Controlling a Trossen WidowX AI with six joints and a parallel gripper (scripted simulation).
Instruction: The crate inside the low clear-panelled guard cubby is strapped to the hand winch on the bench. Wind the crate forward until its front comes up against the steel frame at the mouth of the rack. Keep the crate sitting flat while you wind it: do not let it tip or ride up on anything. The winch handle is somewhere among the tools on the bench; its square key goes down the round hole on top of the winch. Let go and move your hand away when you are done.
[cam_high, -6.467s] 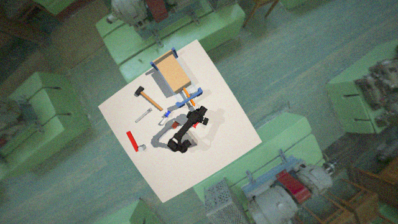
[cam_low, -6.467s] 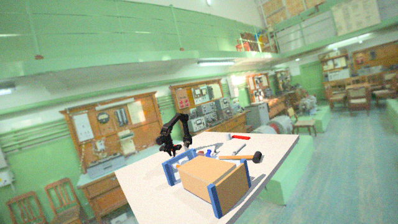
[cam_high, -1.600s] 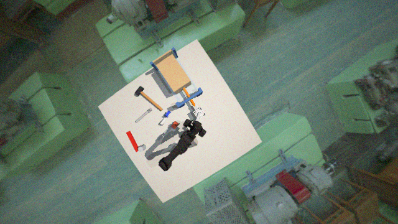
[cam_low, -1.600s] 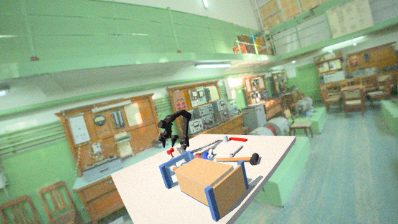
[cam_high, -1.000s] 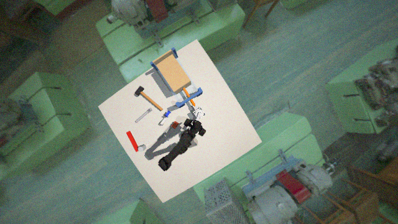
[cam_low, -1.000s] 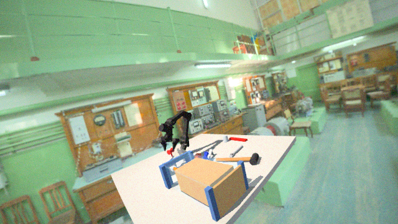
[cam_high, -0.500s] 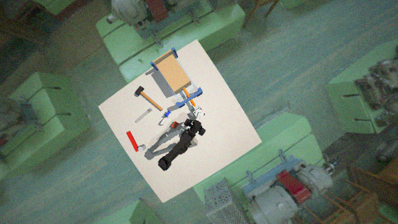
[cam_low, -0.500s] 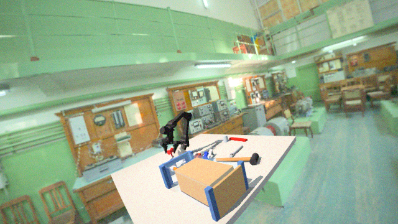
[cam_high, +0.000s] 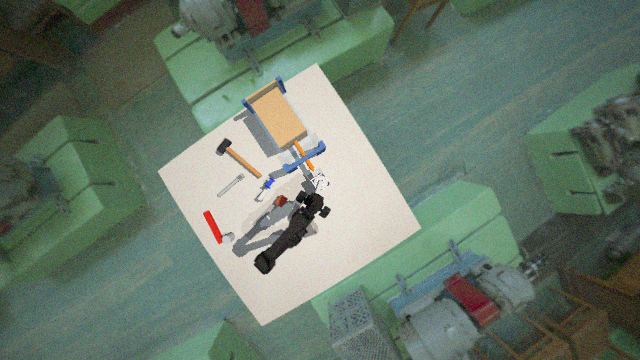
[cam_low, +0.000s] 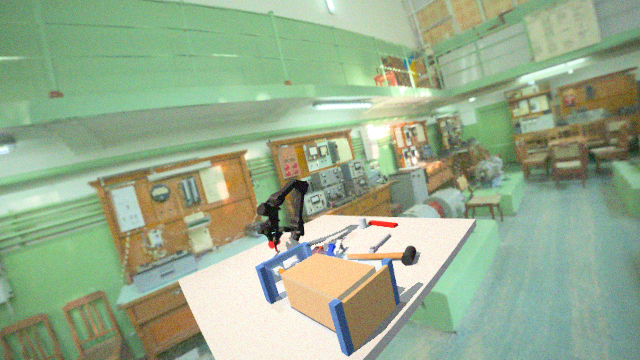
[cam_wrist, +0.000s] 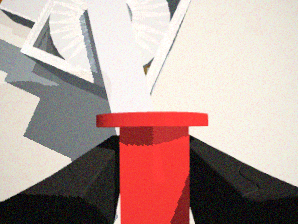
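Right now the winch is 10 cm below my gripper tip, 8 cm to the right of it and 4 cm ahead of it. The rest, counted from my gripper tip: blue steel frame 21 cm ahead, 7 cm to the right, 3 cm below; blue knob 23 cm ahead, 19 cm to the left, 9 cm below; red knob 2 cm to the left, 1 cm behind.
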